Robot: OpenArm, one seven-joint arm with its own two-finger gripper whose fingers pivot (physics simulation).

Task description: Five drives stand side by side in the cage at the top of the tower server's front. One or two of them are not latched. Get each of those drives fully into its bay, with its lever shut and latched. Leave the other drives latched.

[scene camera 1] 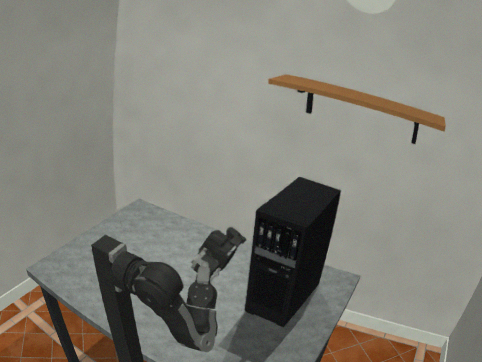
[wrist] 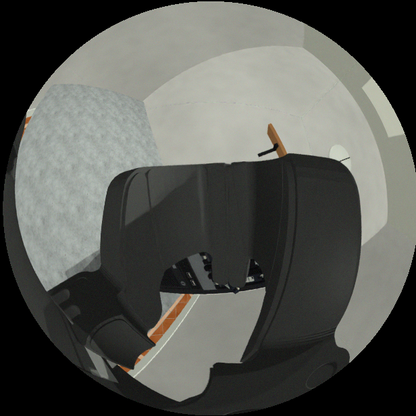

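Note:
The black tower server [scene camera 1: 312,240] stands upright on the table. Its cage of drives [scene camera 1: 278,239] [wrist: 254,276] is at the top of the front. In the scene view, pale labels show on the three left drives and the rightmost drive [scene camera 1: 294,245]; the fourth position [scene camera 1: 286,241] from the left looks dark. Levers and latches are too small there to read. My gripper [scene camera 1: 241,237] [wrist: 235,226] is shut with nothing between its fingers. In the scene view it is apart from the tower, left of the cage. In the wrist view its fingers hide most of the tower and drives.
The grey table [scene camera 1: 135,227] [wrist: 85,175] carries the tower near its right end. The arm's dark post [scene camera 1: 117,305] stands at the table's near side. A wooden shelf [scene camera 1: 357,98] [wrist: 276,139] is on the wall above and behind the tower.

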